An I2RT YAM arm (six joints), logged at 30 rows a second.
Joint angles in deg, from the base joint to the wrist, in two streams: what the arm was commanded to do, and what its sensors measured. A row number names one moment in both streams.
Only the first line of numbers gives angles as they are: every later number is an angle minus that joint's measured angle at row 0.
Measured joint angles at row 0: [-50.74, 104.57, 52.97, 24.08, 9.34, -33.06]
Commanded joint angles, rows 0 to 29: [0.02, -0.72, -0.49, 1.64, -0.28, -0.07]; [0.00, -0.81, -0.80, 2.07, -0.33, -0.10]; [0.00, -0.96, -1.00, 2.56, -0.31, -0.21]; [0.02, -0.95, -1.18, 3.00, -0.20, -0.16]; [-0.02, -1.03, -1.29, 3.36, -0.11, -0.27]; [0.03, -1.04, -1.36, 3.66, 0.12, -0.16]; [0.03, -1.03, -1.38, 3.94, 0.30, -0.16]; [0.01, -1.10, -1.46, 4.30, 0.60, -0.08]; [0.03, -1.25, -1.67, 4.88, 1.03, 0.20]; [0.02, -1.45, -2.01, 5.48, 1.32, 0.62]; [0.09, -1.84, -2.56, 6.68, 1.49, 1.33]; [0.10, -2.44, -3.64, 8.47, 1.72, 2.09]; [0.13, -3.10, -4.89, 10.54, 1.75, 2.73]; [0.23, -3.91, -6.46, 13.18, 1.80, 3.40]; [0.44, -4.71, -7.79, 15.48, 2.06, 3.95]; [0.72, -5.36, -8.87, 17.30, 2.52, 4.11]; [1.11, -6.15, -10.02, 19.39, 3.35, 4.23]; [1.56, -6.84, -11.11, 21.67, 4.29, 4.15]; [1.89, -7.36, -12.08, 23.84, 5.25, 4.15]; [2.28, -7.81, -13.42, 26.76, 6.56, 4.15]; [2.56, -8.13, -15.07, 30.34, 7.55, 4.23]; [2.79, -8.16, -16.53, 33.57, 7.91, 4.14]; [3.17, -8.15, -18.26, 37.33, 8.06, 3.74]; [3.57, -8.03, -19.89, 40.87, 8.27, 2.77]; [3.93, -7.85, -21.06, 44.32, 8.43, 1.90]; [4.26, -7.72, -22.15, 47.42, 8.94, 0.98]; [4.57, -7.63, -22.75, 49.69, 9.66, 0.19]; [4.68, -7.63, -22.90, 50.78, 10.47, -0.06]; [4.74, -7.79, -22.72, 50.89, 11.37, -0.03]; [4.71, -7.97, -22.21, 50.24, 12.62, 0.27]
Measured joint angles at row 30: [4.63, -7.65, -22.60, 41.39, 8.88, 1.44]
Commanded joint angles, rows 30 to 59: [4.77, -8.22, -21.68, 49.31, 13.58, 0.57]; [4.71, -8.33, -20.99, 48.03, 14.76, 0.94]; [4.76, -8.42, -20.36, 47.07, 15.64, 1.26]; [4.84, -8.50, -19.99, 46.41, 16.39, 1.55]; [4.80, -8.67, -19.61, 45.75, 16.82, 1.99]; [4.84, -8.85, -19.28, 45.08, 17.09, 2.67]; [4.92, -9.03, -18.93, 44.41, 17.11, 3.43]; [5.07, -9.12, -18.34, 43.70, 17.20, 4.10]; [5.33, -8.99, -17.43, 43.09, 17.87, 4.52]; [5.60, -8.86, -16.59, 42.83, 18.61, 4.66]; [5.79, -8.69, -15.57, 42.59, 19.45, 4.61]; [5.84, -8.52, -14.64, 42.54, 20.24, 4.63]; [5.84, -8.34, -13.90, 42.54, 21.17, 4.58]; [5.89, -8.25, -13.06, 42.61, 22.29, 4.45]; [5.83, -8.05, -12.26, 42.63, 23.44, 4.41]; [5.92, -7.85, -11.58, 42.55, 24.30, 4.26]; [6.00, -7.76, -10.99, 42.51, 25.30, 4.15]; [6.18, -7.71, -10.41, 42.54, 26.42, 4.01]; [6.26, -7.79, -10.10, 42.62, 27.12, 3.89]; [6.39, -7.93, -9.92, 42.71, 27.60, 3.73]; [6.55, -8.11, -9.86, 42.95, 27.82, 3.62]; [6.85, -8.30, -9.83, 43.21, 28.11, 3.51]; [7.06, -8.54, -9.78, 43.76, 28.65, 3.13]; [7.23, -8.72, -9.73, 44.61, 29.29, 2.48]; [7.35, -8.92, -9.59, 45.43, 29.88, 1.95]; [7.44, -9.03, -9.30, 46.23, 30.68, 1.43]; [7.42, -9.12, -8.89, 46.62, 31.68, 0.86]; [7.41, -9.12, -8.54, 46.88, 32.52, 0.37]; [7.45, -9.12, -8.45, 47.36, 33.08, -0.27]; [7.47, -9.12, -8.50, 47.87, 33.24, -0.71]
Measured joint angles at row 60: [7.45, -8.87, -8.81, 44.04, 29.93, 1.47]
